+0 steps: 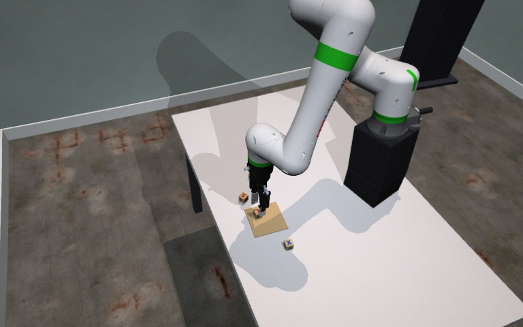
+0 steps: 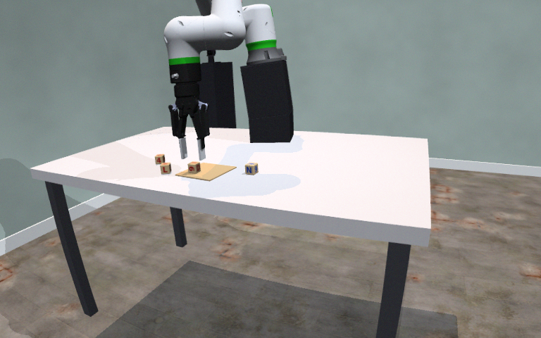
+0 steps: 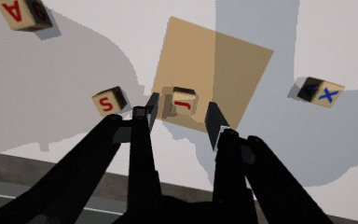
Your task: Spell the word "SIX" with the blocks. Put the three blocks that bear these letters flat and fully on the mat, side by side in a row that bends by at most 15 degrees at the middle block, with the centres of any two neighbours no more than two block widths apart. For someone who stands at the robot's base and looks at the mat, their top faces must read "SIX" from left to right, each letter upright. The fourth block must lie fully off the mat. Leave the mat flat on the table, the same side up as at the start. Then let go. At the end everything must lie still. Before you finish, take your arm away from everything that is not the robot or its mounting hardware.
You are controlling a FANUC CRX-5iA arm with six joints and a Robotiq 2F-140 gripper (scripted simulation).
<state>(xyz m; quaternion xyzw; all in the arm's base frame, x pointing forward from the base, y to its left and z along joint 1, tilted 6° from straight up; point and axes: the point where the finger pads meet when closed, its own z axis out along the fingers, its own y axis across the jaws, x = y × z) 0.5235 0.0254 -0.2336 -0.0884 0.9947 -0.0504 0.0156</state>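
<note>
The tan mat lies 30 mm behind my hand, 20 mm to the left of it and 70 mm below it. From my hand the other things lie so: block (40 mm behind, 210 mm to the right, 60 mm below).
</note>
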